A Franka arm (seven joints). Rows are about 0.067 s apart.
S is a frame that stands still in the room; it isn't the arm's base.
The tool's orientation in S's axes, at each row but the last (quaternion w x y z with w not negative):
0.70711 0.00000 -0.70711 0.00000
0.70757 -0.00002 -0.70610 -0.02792
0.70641 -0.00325 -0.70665 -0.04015
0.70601 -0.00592 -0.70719 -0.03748
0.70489 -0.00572 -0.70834 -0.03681
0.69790 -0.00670 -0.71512 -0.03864
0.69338 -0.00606 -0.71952 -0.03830
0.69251 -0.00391 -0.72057 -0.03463
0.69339 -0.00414 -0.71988 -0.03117
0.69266 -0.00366 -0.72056 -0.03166
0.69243 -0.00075 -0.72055 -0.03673
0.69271 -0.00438 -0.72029 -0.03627
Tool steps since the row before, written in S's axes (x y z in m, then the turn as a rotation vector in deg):
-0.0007 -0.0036 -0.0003 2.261 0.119 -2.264
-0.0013 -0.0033 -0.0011 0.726 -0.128 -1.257
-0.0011 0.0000 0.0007 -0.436 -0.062 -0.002
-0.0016 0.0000 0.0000 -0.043 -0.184 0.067
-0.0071 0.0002 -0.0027 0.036 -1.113 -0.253
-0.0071 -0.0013 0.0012 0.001 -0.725 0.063
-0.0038 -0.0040 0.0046 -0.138 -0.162 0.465
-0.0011 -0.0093 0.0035 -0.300 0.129 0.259
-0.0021 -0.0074 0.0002 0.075 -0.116 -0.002
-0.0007 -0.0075 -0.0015 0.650 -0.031 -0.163
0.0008 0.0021 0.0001 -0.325 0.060 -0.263
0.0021 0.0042 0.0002 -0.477 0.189 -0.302
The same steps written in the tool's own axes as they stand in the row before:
-0.0003 -0.0036 0.0007 -2.264 0.119 -2.261
-0.0010 -0.0034 0.0012 -1.250 -0.149 -0.734
0.0007 0.0000 0.0011 0.002 -0.089 0.431
0.0000 -0.0001 0.0016 0.075 -0.183 0.032
-0.0027 -0.0003 0.0071 -0.204 -1.119 -0.102
0.0014 -0.0017 0.0070 0.095 -0.720 -0.049
0.0049 -0.0040 0.0034 0.477 -0.148 0.111
0.0039 -0.0092 0.0004 0.265 0.124 0.296
0.0006 -0.0075 0.0017 -0.001 -0.112 -0.081
-0.0012 -0.0076 0.0004 -0.188 -0.006 -0.644
0.0000 0.0021 -0.0007 -0.252 0.029 0.338
-0.0001 0.0043 -0.0019 -0.291 0.148 0.498

